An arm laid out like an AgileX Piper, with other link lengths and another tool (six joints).
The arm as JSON. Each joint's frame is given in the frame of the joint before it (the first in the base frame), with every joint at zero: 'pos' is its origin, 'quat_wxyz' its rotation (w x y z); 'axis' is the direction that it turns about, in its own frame. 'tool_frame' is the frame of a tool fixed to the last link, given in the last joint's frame.
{
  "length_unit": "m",
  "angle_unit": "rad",
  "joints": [
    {
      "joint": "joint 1",
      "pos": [
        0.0,
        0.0,
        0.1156
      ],
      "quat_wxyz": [
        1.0,
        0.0,
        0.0,
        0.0
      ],
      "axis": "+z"
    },
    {
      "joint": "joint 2",
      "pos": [
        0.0,
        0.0,
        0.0
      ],
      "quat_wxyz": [
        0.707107,
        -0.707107,
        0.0,
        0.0
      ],
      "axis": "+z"
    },
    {
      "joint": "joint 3",
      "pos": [
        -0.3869,
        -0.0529,
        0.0
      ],
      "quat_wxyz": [
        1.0,
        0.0,
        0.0,
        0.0
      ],
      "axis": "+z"
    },
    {
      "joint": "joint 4",
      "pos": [
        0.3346,
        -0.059,
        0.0
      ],
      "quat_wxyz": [
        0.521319,
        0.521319,
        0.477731,
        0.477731
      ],
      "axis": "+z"
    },
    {
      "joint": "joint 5",
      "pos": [
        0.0,
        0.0,
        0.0
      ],
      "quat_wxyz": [
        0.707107,
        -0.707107,
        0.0,
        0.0
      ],
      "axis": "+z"
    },
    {
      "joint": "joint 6",
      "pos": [
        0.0,
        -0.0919,
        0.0
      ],
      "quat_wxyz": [
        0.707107,
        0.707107,
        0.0,
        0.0
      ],
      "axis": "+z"
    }
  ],
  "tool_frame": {
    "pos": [
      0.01,
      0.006,
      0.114
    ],
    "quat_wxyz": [
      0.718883,
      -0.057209,
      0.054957,
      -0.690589
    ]
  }
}
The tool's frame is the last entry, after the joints.
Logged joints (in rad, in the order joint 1, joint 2, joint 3, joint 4, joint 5, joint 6), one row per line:
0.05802 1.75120 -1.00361 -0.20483 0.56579 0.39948
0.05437 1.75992 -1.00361 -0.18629 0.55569 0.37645
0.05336 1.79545 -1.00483 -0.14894 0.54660 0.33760
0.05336 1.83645 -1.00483 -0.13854 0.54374 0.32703
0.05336 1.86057 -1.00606 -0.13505 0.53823 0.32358
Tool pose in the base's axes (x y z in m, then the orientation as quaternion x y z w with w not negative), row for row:
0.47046 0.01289 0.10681 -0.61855 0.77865 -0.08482 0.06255
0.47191 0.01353 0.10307 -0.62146 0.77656 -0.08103 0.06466
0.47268 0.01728 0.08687 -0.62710 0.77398 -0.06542 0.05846
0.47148 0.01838 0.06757 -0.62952 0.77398 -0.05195 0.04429
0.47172 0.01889 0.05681 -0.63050 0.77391 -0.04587 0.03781
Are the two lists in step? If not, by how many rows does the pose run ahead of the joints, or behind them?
They are in step.
